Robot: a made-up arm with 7 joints.
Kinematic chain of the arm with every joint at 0, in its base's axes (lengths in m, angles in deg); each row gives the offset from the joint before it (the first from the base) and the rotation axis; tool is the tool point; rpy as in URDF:
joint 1: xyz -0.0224 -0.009 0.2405 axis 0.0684 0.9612 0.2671
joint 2: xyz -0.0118 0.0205 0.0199 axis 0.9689 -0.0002 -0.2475
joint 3: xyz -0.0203 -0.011 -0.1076 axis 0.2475 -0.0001 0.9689
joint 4: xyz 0.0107 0.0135 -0.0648 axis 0.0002 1 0
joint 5: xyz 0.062 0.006 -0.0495 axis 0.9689 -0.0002 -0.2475
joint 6: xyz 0.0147 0.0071 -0.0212 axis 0.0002 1 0
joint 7: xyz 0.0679 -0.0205 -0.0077 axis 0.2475 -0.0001 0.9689
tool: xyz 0.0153 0.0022 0.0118 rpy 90 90 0
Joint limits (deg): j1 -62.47..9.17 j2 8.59..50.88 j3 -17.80..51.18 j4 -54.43..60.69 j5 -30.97..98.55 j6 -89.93..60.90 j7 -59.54..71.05
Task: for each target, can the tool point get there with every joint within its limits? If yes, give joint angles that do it. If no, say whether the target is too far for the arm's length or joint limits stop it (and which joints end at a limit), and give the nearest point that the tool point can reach.
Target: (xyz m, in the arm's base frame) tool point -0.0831 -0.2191 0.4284
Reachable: no: joint limits stop it (at a limit: joint 1, joint 2, joint 3, joint 4, joint 5) | nearest point 0.0874 -0.0831 0.3055 | short by 0.250 m
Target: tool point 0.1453 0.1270 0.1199
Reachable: yes | joints -25.10 27.93 32.82 17.60 46.94 -49.40 22.35
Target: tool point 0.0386 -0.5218 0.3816
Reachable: no: too far | nearest point 0.1271 -0.1221 0.2800 | short by 0.422 m
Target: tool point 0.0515 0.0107 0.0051
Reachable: yes | joints -7.32 12.45 5.46 16.22 82.72 -69.51 -26.10
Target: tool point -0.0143 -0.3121 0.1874
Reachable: no: joint limits stop it (at a limit: joint 1, joint 2, joint 3, joint 4) | nearest point 0.0863 -0.0964 0.2323 | short by 0.242 m
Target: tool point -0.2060 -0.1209 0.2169
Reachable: no: joint limits stop it (at a limit: joint 1, joint 2, joint 3, joint 4, joint 6) | nearest point -0.0279 -0.0237 0.1369 | short by 0.218 m
